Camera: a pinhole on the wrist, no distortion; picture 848 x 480 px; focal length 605.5 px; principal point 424.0 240.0 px. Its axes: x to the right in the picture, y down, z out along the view. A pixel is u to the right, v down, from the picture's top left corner.
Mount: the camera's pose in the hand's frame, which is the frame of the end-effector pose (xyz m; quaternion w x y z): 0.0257 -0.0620 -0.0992 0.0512 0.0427 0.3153 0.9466
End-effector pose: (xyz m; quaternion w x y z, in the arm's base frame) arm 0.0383 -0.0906 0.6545 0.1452 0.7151 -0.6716 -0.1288
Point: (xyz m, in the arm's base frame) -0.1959 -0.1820 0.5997
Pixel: 415.4 125.6
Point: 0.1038 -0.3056 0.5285
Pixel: outside the picture
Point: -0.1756 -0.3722 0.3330
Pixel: 192.8 425.2
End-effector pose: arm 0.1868 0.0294 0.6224 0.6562 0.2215 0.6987 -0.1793
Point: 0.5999 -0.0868 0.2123
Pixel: 99.7 410.2
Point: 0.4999 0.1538 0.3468
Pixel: 183.2 128.0
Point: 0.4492 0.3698 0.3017
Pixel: outside the picture
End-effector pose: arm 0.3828 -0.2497 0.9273 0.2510 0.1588 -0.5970 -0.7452
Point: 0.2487 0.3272 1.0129
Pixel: outside the picture
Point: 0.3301 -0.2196 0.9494
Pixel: 475.1 383.8
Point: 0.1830 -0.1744 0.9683
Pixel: outside the picture
